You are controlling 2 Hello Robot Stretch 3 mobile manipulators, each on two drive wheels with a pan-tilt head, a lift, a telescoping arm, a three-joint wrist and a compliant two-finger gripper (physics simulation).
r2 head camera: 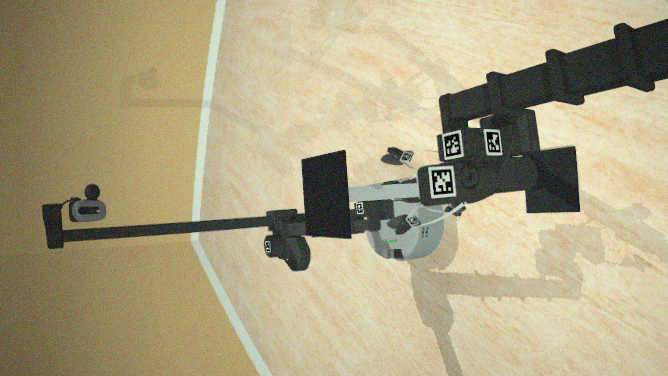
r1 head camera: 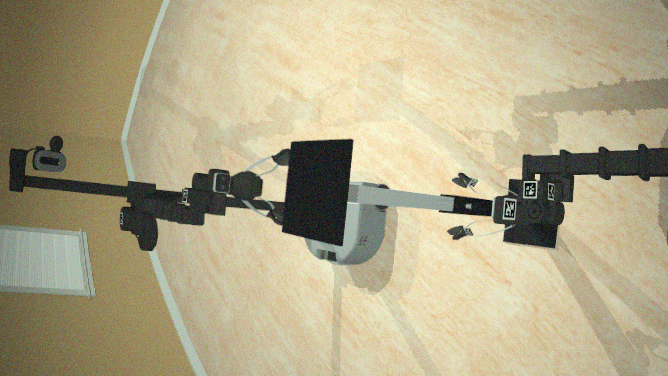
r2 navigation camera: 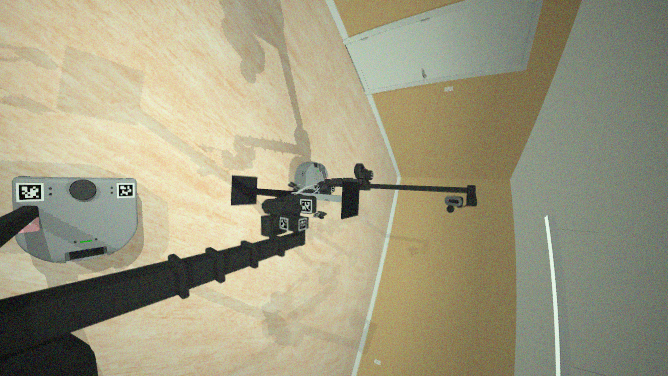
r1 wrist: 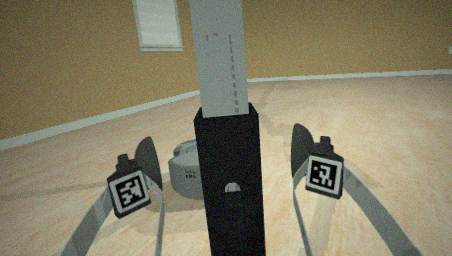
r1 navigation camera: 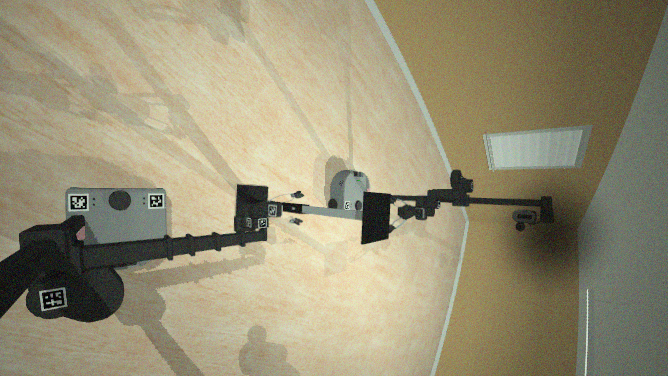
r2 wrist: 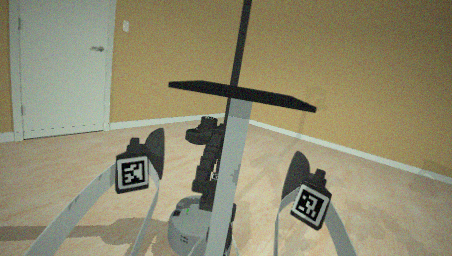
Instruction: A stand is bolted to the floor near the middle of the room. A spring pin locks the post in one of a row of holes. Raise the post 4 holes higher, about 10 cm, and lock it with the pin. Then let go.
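Note:
The stand has a black sleeve [r1 wrist: 227, 145] and a light grey post [r1 head camera: 415, 198] [r1 wrist: 220, 60] [r2 head camera: 370, 192] [r2 wrist: 235, 150] with a row of small holes, upright, with a square black plate [r1 head camera: 318, 192] [r2 head camera: 326, 195] [r2 wrist: 200, 87] on top. The pin's light knob [r1 head camera: 468, 205] [r1 wrist: 232, 187] shows on the sleeve's face; whether it sits in a hole is hidden. The r1 gripper [r1 head camera: 460, 206] [r1 wrist: 225, 155] is open, its fingertips apart on either side of the sleeve. The r2 gripper [r2 head camera: 397, 190] [r2 wrist: 226, 165] is open, its fingertips wide on either side of the post below the plate in the r2 wrist view.
The r2 base [r1 head camera: 367, 225] and mast stand beyond the stand in the r1 head view; the r1 base [r2 head camera: 427, 237] stands beyond it in the r2 head view. A black base plate [r2 head camera: 562, 192] lies at the stand's foot. A door [r2 wrist: 62, 65] and a window [r1 head camera: 45, 260] are in the walls.

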